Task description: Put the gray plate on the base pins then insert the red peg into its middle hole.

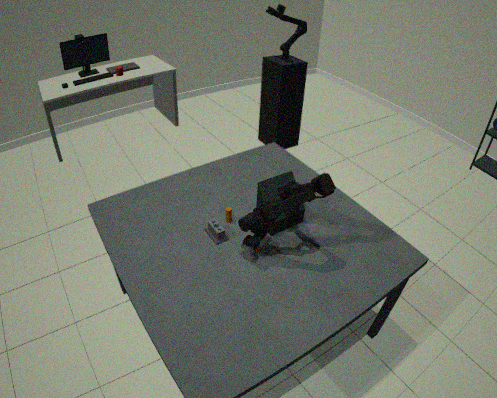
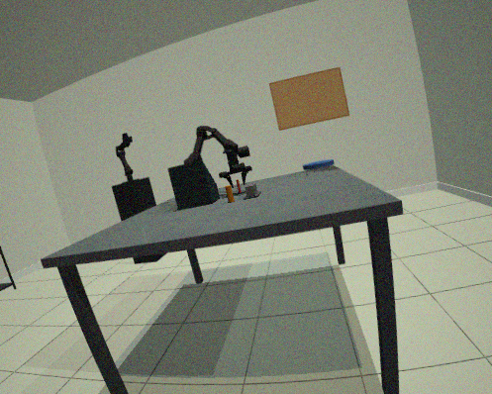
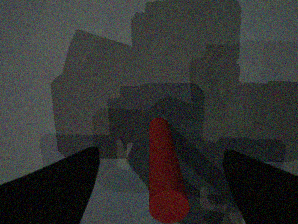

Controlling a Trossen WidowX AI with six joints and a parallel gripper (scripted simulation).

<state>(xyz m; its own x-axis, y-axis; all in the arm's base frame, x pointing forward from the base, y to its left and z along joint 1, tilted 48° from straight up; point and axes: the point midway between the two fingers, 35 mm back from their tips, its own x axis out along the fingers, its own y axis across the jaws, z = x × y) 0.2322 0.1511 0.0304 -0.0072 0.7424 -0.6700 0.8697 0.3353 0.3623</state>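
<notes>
My gripper tip is now right at the red peg. Round my gripper tip: orange cylinder (25 cm to the right, 1 cm ahead); then gray plate (19 cm to the right, 11 cm ahead, 1 cm above).
</notes>
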